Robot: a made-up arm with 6 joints. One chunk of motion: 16 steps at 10 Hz.
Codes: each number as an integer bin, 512 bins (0 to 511) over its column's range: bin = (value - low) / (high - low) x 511, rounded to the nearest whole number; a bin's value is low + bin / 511 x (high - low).
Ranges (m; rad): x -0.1..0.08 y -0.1..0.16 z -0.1..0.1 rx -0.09..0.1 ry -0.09..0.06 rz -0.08..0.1
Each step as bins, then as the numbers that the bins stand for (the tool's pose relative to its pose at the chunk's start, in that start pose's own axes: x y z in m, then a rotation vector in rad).
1 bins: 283 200 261 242 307 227
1 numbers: -0.0003 0.0018 0.0022 0.0000 0.0001 0.0000
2 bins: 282 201 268 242 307 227
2 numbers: -0.0007 0.0023 0.0049 0.0000 0.0001 0.0000
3 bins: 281 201 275 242 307 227
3 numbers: -0.0010 0.0023 0.0076 0.0000 0.0001 0.0000
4 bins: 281 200 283 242 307 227
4 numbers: -0.0010 0.0018 0.0108 0.0000 0.0001 0.0000
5 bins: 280 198 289 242 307 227
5 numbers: -0.0014 0.0007 0.0131 0.0000 0.0001 0.0000
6 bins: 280 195 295 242 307 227
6 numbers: -0.0014 -0.0008 0.0155 0.0000 0.0001 0.0000
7 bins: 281 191 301 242 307 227
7 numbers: -0.0010 -0.0028 0.0178 0.0000 0.0001 0.0000
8 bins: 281 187 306 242 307 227
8 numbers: -0.0010 -0.0049 0.0198 0.0000 0.0001 0.0000
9 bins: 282 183 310 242 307 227
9 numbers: -0.0007 -0.0069 0.0213 0.0000 0.0001 0.0000
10 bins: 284 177 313 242 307 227
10 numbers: 0.0000 -0.0099 0.0225 0.0000 0.0001 0.0000
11 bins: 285 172 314 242 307 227
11 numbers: 0.0004 -0.0125 0.0229 0.0000 0.0001 0.0000
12 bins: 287 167 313 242 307 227
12 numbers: 0.0011 -0.0150 0.0225 0.0000 0.0001 0.0000
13 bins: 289 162 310 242 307 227
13 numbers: 0.0018 -0.0176 0.0213 0.0000 0.0001 0.0000
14 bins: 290 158 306 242 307 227
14 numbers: 0.0022 -0.0196 0.0198 0.0000 0.0001 0.0000
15 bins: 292 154 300 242 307 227
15 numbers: 0.0029 -0.0216 0.0174 0.0000 0.0001 0.0000
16 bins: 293 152 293 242 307 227
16 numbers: 0.0032 -0.0227 0.0147 0.0000 0.0001 0.0000
